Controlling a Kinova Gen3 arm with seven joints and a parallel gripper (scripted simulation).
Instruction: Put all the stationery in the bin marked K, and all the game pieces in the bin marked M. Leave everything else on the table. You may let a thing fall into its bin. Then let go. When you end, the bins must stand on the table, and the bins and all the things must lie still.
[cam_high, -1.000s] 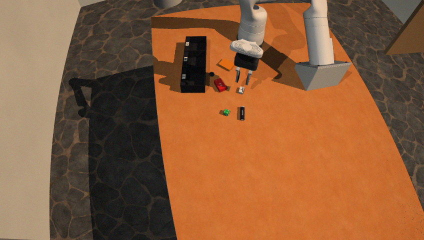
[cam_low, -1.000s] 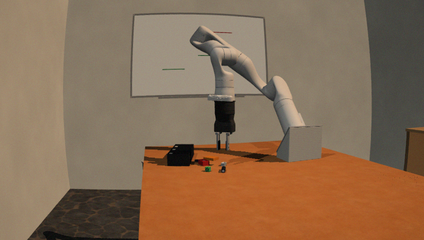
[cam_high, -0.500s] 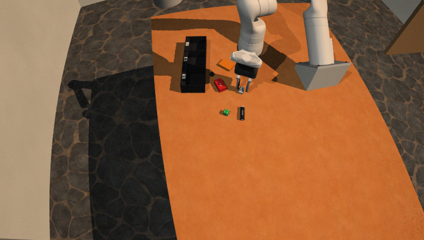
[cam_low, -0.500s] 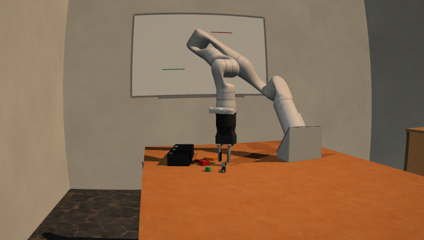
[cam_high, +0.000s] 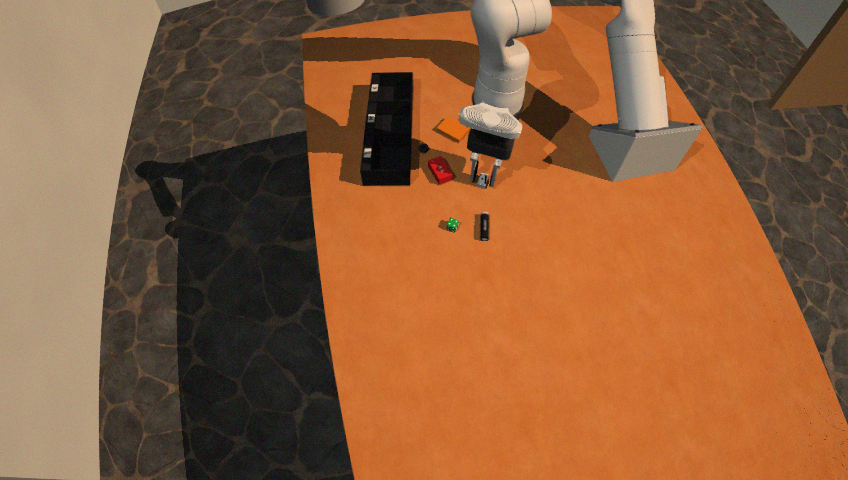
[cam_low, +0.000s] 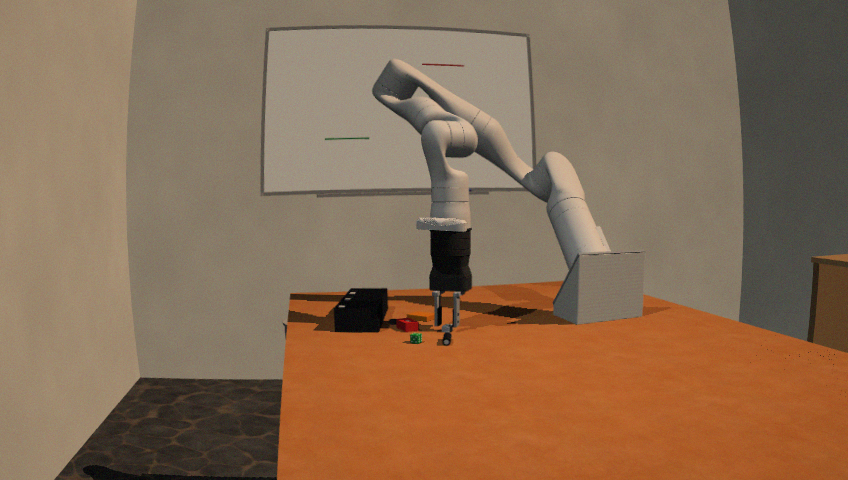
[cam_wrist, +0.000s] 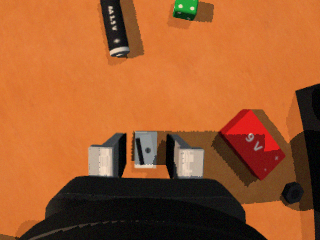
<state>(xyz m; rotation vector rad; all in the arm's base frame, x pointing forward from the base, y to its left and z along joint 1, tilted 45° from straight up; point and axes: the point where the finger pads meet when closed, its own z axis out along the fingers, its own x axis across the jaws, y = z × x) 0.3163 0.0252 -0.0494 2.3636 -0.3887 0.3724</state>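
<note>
Now: the grey-and-white piece 20 mm below my hand. Round my hand: green die 60 mm ahead, 90 mm to the left, 20 mm below; then black cylinder 10 mm ahead, 90 mm to the left, 20 mm below; then red 9V battery 80 mm ahead, 40 mm to the right, 20 mm below.
</note>
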